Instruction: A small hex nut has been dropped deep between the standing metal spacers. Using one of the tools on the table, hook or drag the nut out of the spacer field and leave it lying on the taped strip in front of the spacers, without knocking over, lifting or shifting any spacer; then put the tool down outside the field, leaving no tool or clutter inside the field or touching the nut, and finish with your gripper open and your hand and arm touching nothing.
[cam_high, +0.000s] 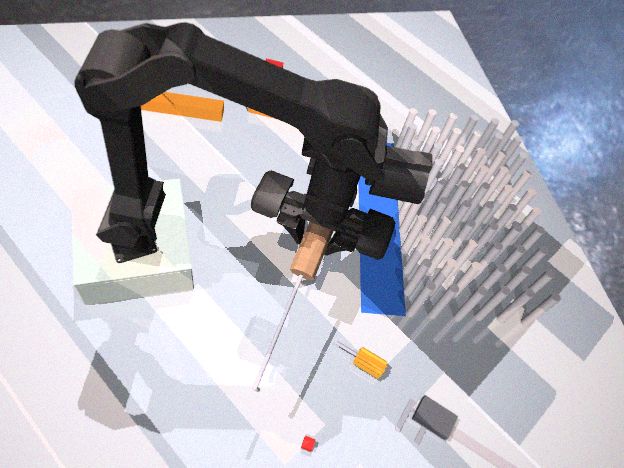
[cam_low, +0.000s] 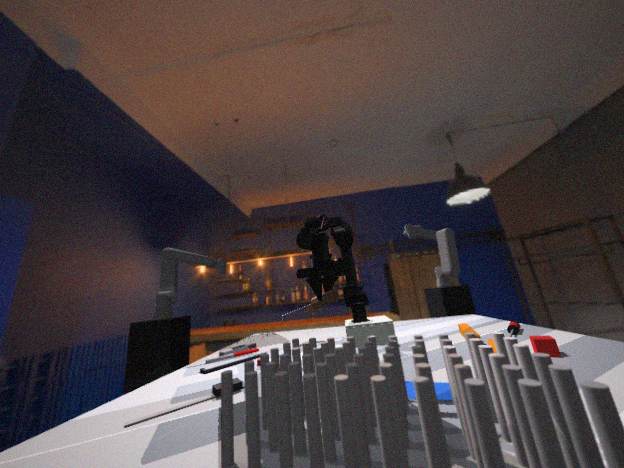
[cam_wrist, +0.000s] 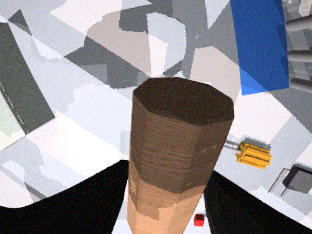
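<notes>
The blue taped strip lies 220 mm ahead of my gripper tip, 100 mm to the left of it and 180 mm below it. The rest, counted from my gripper tip: yellow-handled tool 60 mm ahead, 140 mm to the right, 170 mm below; then wooden-handled tool 70 mm behind, 70 mm to the right, 30 mm below; then small red cube 80 mm behind, 220 mm to the right, 170 mm below.
</notes>
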